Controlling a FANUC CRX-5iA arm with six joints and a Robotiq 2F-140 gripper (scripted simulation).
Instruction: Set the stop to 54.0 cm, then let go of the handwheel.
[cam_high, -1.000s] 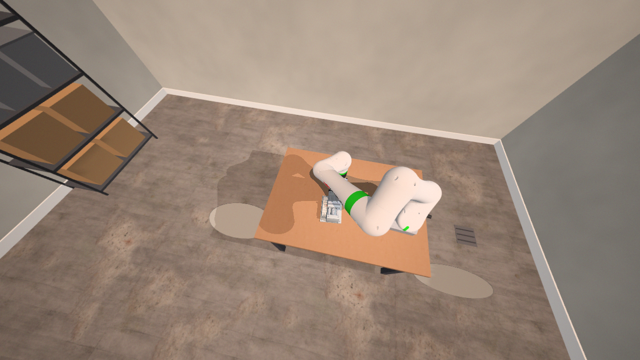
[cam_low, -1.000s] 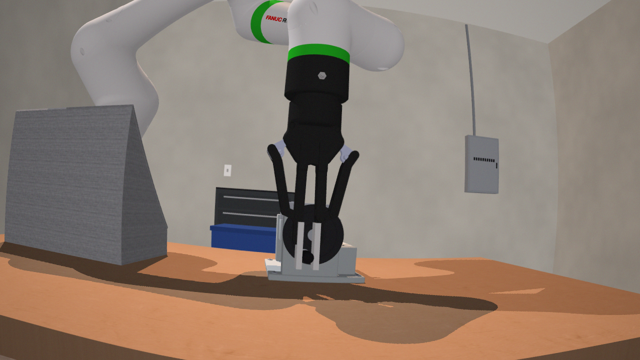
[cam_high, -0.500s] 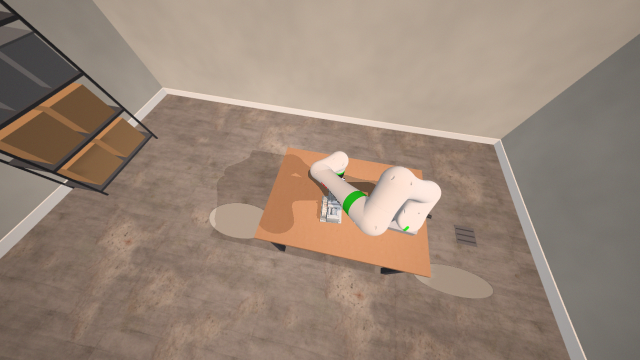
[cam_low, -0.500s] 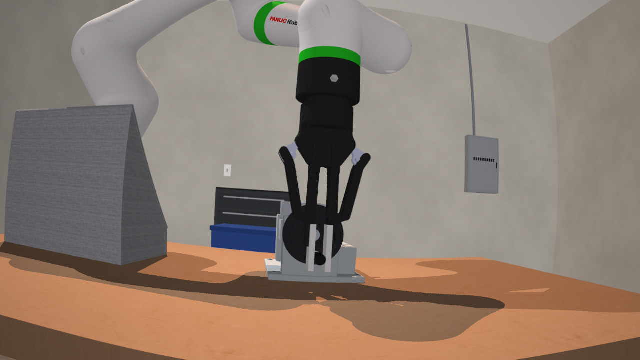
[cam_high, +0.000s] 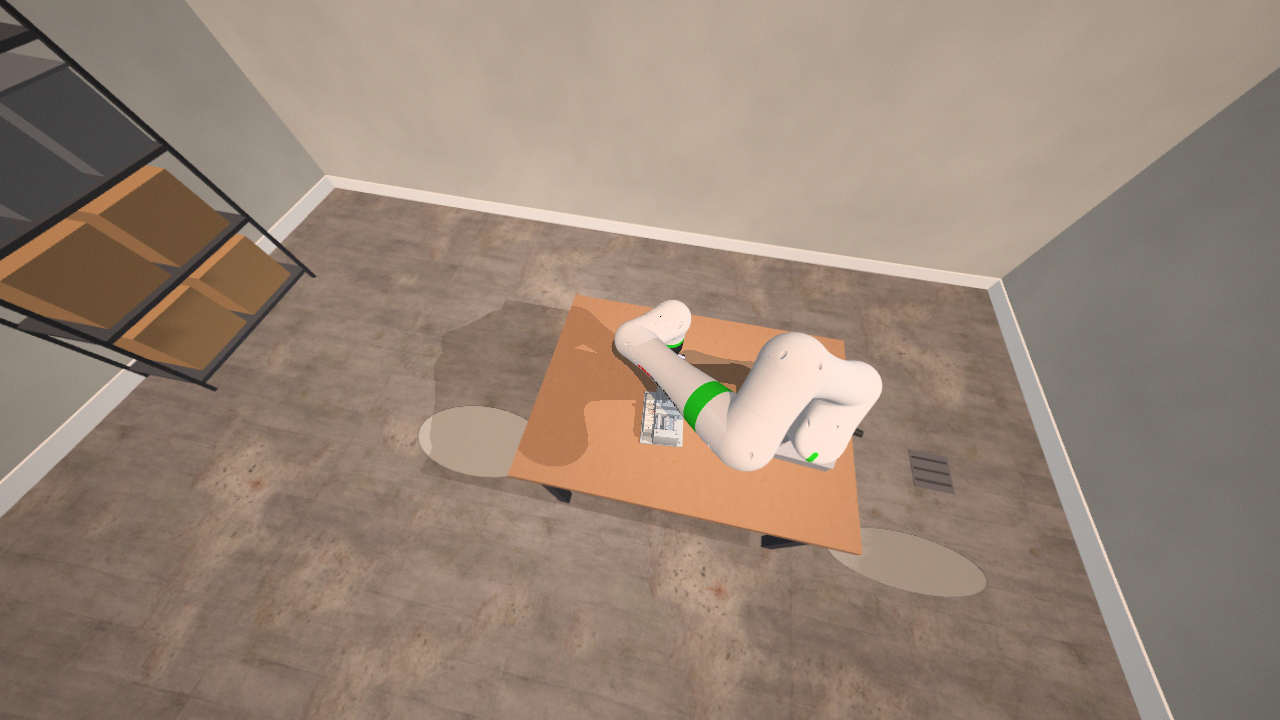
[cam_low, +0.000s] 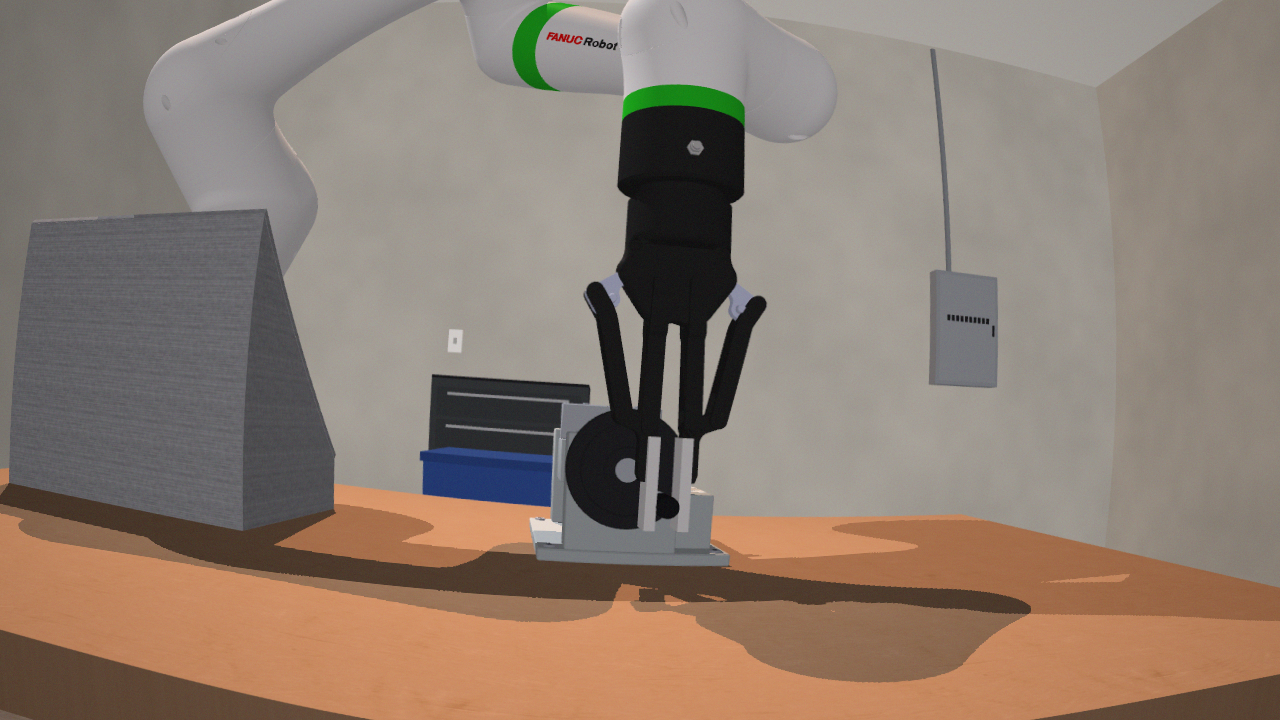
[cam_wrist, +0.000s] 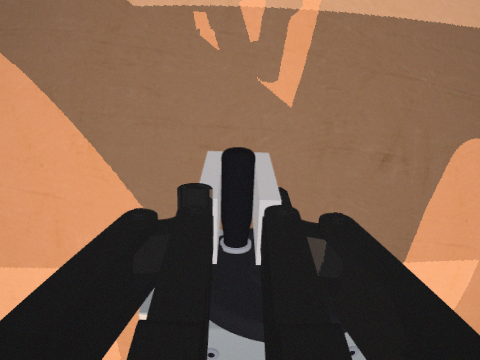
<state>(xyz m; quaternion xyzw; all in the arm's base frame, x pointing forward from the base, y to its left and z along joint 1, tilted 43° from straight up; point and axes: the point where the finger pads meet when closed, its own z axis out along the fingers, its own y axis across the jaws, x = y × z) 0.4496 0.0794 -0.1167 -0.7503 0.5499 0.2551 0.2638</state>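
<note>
My hand is 20 mm to the right of the black handwheel, 10 mm past it and 10 mm above it. From my hand the other things lie so: sliding stop block (140 mm to the left, 50 mm behind, 20 mm above); then black crank knob (20 mm below).
</note>
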